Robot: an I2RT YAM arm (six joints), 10 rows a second.
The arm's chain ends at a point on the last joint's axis. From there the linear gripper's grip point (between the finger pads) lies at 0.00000 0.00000 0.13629 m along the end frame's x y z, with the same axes.
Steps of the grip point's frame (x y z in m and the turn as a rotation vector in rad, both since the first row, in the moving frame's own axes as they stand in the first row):
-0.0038 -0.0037 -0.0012 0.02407 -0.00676 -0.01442
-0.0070 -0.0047 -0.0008 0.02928 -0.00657 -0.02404
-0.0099 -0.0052 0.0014 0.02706 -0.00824 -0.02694
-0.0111 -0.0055 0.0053 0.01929 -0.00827 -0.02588
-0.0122 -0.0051 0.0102 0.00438 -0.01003 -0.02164
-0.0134 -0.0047 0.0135 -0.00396 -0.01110 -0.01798
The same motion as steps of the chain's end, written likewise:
-0.0029 -0.0004 -0.0012 0.02407 -0.00676 -0.01442
-0.0061 -0.0007 -0.0007 0.02928 -0.00657 -0.02404
-0.0087 -0.0015 0.0015 0.02706 -0.00824 -0.02694
-0.0099 -0.0029 0.0053 0.01929 -0.00827 -0.02588
-0.0108 -0.0045 0.0102 0.00438 -0.01003 -0.02164
-0.0119 -0.0053 0.0135 -0.00396 -0.01110 -0.01798

